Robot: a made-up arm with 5 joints.
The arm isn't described. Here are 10 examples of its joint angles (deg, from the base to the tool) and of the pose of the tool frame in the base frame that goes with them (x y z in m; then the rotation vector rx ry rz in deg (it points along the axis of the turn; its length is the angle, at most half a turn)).
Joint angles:
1: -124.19 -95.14 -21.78 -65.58 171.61
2: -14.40 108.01 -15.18 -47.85 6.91
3: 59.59 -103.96 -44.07 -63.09 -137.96
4: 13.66 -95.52 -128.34 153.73 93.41
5: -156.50 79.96 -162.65 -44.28 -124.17
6: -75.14 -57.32 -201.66 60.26 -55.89
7: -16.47 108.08 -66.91 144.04 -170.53
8: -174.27 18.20 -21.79 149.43 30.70
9: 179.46 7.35 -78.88 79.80 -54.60
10: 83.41 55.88 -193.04 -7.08 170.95
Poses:
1: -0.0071 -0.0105 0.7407 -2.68 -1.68 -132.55
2: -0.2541 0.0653 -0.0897 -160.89 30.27 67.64
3: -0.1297 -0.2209 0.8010 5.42 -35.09 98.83
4: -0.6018 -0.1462 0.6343 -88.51 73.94 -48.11
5: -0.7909 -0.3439 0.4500 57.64 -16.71 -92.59
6: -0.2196 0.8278 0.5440 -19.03 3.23 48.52
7: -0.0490 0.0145 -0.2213 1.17 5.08 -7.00
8: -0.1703 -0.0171 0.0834 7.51 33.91 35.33
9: -0.6813 0.0064 0.4040 -78.43 153.72 -5.77
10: 0.0619 0.5356 0.9837 -27.67 26.51 71.79
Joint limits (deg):
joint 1: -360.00..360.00
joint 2: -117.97..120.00
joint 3: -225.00..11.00
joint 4: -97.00..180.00
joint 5: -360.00..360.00
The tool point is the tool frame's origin. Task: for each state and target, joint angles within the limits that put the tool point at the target. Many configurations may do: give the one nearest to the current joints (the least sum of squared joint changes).
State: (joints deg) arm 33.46 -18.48 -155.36 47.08 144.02
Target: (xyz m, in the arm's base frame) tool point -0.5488 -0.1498 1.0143
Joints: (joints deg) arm 15.27 -32.03 -186.17 53.78 144.02
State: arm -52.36 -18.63 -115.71 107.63 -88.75
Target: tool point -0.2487 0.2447 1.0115
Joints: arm -44.53 -58.66 -135.40 114.42 -88.75
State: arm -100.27 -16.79 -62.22 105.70 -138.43
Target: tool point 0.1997 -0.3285 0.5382
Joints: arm -58.70 -38.72 -51.66 120.30 -138.43
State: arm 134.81 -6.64 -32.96 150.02 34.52
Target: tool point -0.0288 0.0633 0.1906
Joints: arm 114.46 -22.94 8.62 180.00 34.52
